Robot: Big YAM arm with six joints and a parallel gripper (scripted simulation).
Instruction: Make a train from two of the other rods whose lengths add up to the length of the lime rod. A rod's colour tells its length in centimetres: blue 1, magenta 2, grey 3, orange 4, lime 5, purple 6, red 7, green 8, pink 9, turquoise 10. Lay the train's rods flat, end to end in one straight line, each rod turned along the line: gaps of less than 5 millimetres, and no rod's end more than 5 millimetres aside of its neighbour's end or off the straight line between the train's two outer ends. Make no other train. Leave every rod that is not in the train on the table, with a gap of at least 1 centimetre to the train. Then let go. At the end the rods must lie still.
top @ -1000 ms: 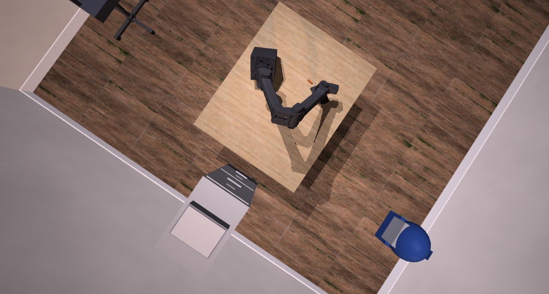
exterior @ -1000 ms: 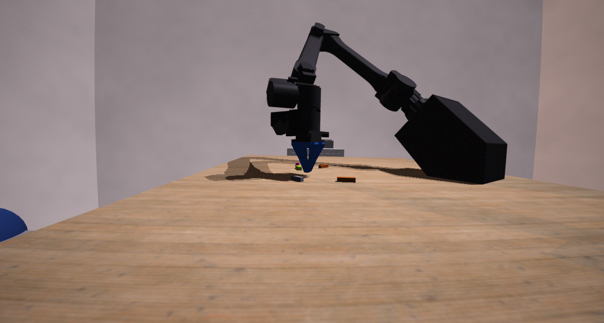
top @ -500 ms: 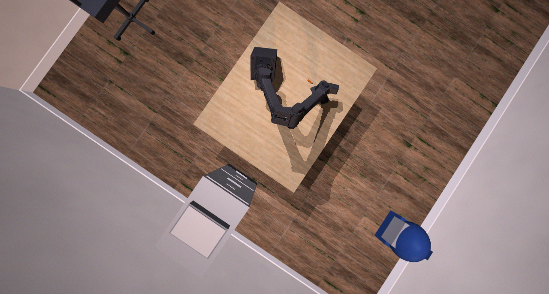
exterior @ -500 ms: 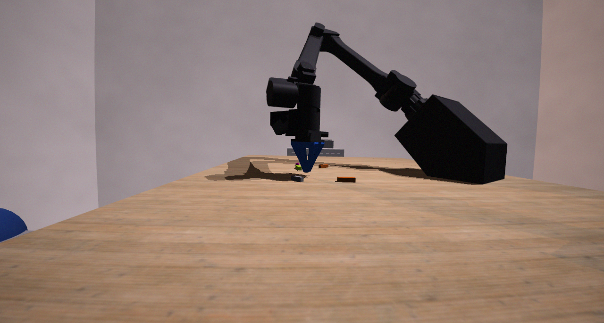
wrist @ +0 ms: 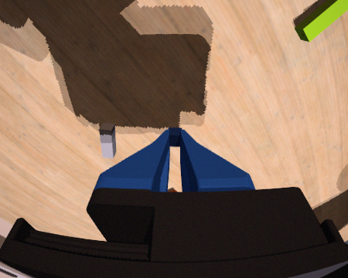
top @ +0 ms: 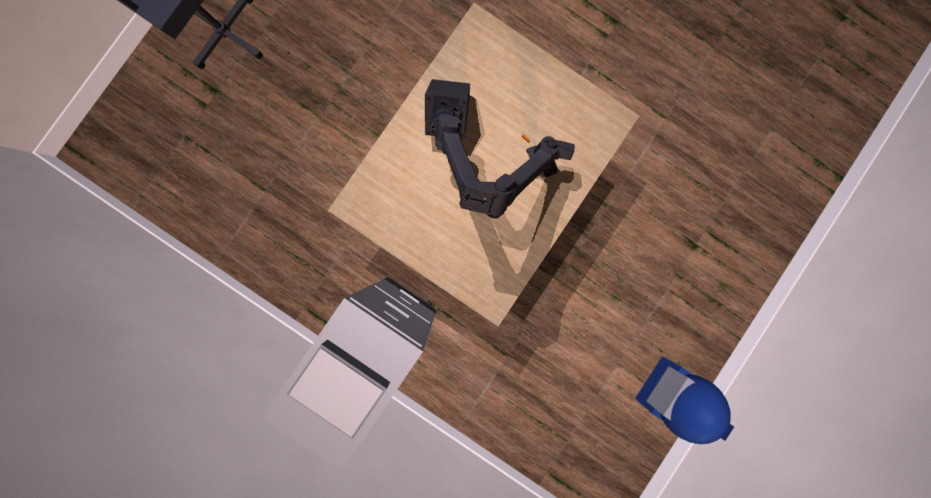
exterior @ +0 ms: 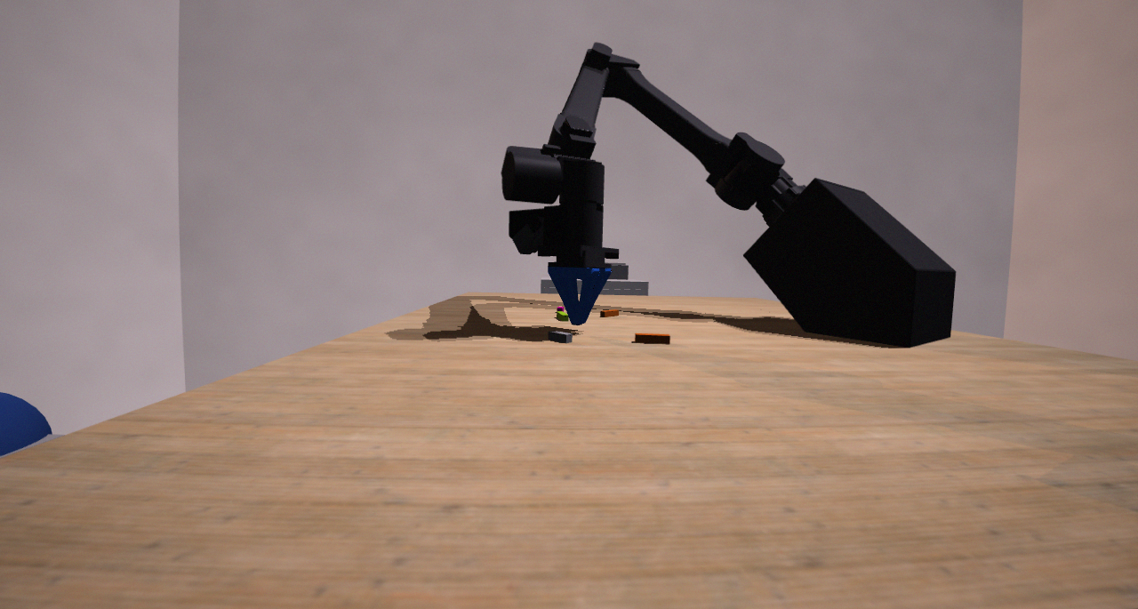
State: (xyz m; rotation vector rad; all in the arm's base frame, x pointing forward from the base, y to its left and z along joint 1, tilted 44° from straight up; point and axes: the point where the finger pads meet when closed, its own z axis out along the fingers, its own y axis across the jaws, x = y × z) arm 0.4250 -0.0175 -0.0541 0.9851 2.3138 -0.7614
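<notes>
Now: hand right at the blue rod. The rest, counted from my hand: grey rod (4 cm to the left, 4 cm ahead, 2 cm below); then lime rod (14 cm to the right, 2 cm below, 2 cm behind).
</notes>
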